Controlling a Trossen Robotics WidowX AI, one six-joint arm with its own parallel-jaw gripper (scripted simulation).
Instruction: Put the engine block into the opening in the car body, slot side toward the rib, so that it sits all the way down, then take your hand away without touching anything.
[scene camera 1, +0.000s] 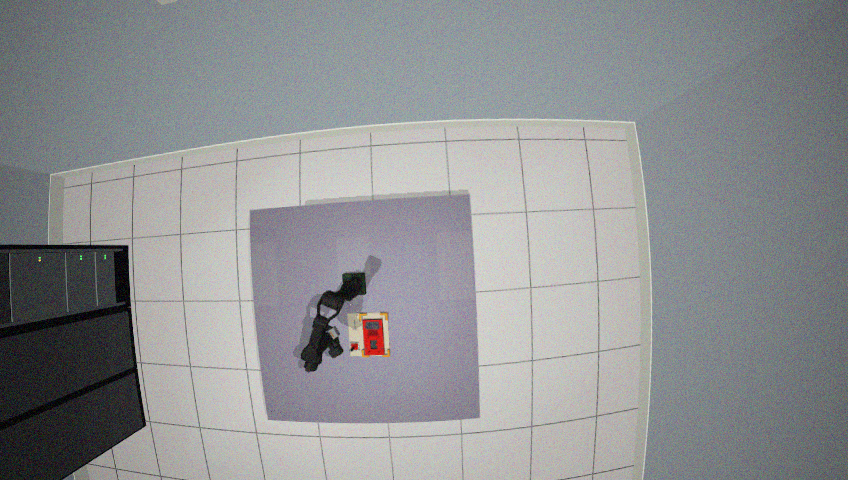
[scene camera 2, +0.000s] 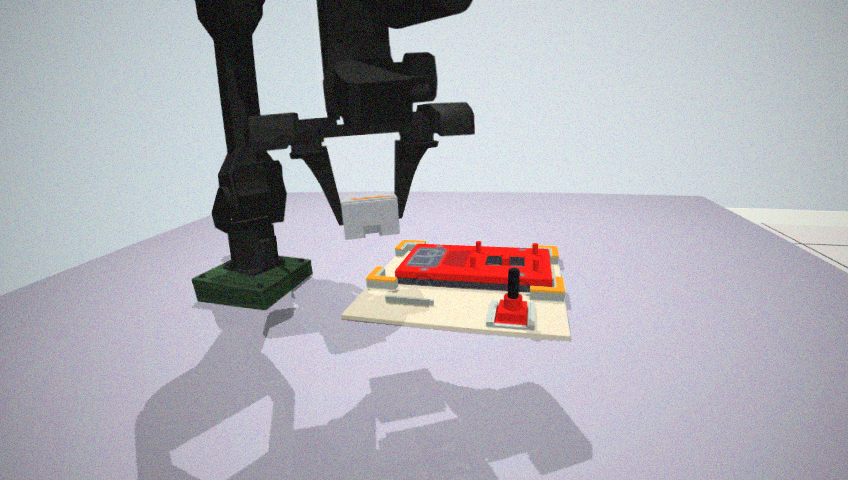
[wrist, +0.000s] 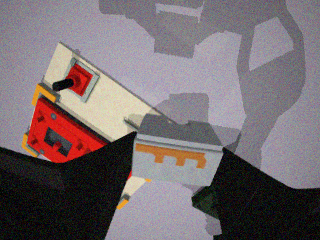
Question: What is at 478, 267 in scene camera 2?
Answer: A red car body.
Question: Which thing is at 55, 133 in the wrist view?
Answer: A red car body.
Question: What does the gripper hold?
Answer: An engine block.
